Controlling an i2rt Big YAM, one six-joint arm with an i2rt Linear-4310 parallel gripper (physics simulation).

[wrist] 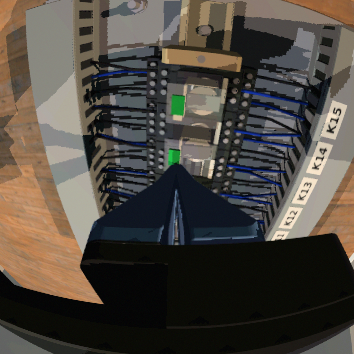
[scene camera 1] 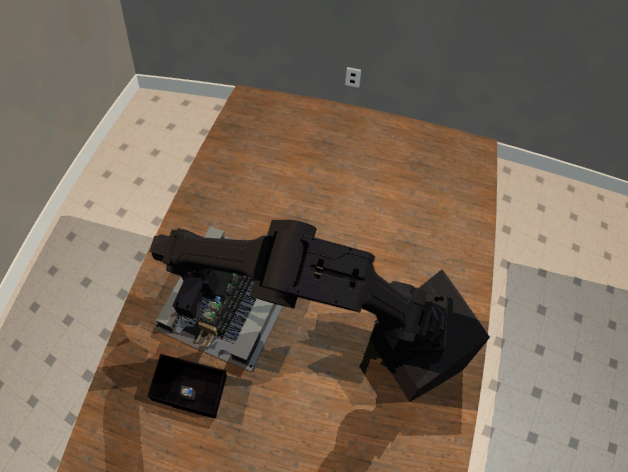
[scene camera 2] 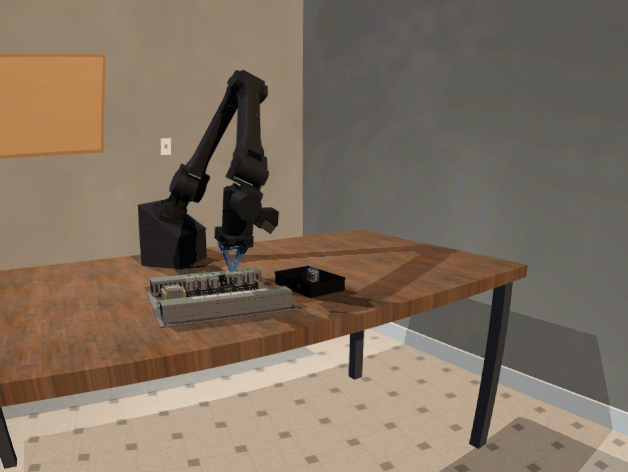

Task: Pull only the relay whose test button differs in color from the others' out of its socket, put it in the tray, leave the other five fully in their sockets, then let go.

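Seen in the pictures: gripper, fingertip midpoint: (wrist: 175, 173) (scene camera 1: 218, 300) (scene camera 2: 232, 271); arm's base, origin of the base link: (scene camera 1: 428, 323) (scene camera 2: 170, 216).
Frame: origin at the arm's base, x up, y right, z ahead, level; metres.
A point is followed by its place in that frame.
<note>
A clear relay with a blue test button (scene camera 1: 187, 392) @(z 0.475, x -0.110, y -0.259 m) (scene camera 2: 312, 275) @(z 0.489, x -0.125, y -0.247 m) sits in the black tray (scene camera 1: 221, 393) @(z 0.407, x -0.142, y -0.228 m) (scene camera 2: 324, 288) @(z 0.568, x -0.139, y -0.230 m), apart from the gripper. My gripper (scene camera 2: 233, 268) @(z 0.472, x -0.087, y -0.024 m) (wrist: 175, 173) @(z 0.472, x -0.087, y -0.024 m) is shut with nothing between its blue fingers. It points down over the relay row, its tips close to a relay with a green button (wrist: 197, 150) @(z 0.485, x -0.088, y -0.039 m); I cannot tell whether they touch. Another green-button relay (wrist: 202, 100) @(z 0.487, x -0.088, y -0.067 m) stands in its socket nearer the tan end stop. In the scene camera 2 view, several green-button relays (scene camera 2: 213, 280) @(z 0.486, x -0.099, y 0.032 m) stand upright in the row, with a gap between them. The fingers hide part of the row in the wrist view.
Grey wire ducts (scene camera 2: 223, 304) (wrist: 60, 125) run along both sides of the relay row. A tan end stop (wrist: 201, 59) @(z 0.486, x -0.115, y -0.083 m) closes one end. Thin black and blue wires run from the sockets to the ducts. The arm covers part of the panel in the scene camera 1 view.
</note>
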